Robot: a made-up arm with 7 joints.
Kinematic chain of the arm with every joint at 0, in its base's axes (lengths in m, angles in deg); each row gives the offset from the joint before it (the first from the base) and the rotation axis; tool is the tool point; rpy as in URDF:
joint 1: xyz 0 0 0.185 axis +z
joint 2: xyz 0 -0.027 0.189 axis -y
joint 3: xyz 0 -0.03 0.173 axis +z
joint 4: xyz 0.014 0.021 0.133 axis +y
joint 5: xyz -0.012 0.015 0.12 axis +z
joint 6: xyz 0 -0.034 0.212 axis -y
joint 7: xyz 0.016 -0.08 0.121 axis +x
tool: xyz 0 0 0 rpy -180 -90 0
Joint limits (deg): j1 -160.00..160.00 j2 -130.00..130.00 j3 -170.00..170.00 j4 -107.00..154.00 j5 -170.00..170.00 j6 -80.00..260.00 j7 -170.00..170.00
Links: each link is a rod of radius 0.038 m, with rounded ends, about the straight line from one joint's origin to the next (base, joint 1, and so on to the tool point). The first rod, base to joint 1, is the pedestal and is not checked.
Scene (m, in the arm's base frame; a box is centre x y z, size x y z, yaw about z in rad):
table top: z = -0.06
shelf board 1: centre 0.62 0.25 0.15 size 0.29 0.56 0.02 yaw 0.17
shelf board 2: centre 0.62 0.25 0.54 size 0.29 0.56 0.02 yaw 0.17
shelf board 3: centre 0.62 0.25 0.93 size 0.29 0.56 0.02 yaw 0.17
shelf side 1: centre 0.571 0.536 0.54 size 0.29 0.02 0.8 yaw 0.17
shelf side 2: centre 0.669 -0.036 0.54 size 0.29 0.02 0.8 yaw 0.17
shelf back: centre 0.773 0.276 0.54 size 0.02 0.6 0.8 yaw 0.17
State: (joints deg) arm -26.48 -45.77 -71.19 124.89 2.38 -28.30 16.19
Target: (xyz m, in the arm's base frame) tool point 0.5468 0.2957 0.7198
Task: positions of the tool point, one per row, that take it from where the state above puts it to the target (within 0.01 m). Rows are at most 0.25 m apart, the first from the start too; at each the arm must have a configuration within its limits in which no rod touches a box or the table.
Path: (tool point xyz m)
1: -0.0398 -0.4394 0.3531
2: 0.1011 -0.4728 0.3927
3: 0.2423 -0.4489 0.4802
4: 0.3450 -0.3632 0.6083
5: 0.3740 -0.2274 0.7542
6: 0.3115 -0.0667 0.8848
7: 0.3519 -0.0562 0.8590
8: 0.3914 -0.0289 0.8274
9: 0.4248 0.0148 0.7921
10: 0.4476 0.0727 0.7548
11: 0.4560 0.1417 0.7174
12: 0.5067 0.1737 0.7163
13: 0.5390 0.2239 0.7169
14: 0.5468 0.2957 0.7199

